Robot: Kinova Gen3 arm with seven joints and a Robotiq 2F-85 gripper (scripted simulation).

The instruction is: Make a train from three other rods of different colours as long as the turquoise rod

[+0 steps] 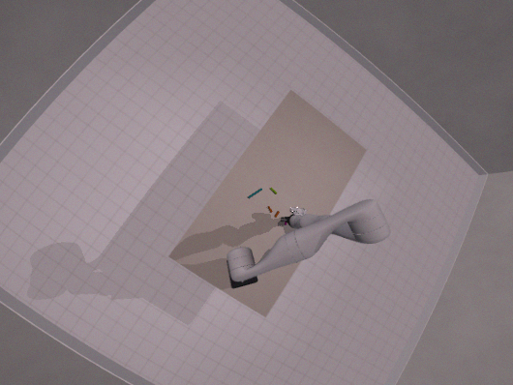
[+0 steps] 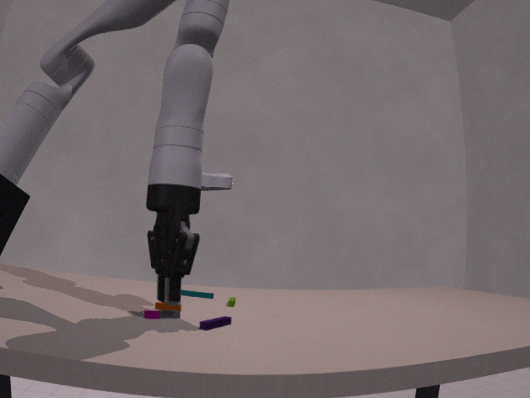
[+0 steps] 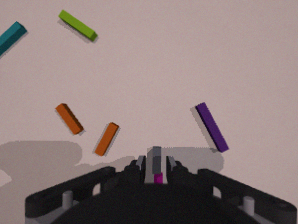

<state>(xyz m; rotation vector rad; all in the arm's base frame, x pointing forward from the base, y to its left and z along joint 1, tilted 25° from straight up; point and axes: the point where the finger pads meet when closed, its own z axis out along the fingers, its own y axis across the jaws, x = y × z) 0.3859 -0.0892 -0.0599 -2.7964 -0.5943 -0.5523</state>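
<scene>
The grey rod lies 3 cm below my hand. The rest, counted from my hand: lime rod: 16 cm to the left, 10 cm ahead, 3 cm below; purple rod: 7 cm ahead, 4 cm to the right, 3 cm below; magenta rod: 3 cm below, 2 cm behind, 1 cm to the right.
</scene>
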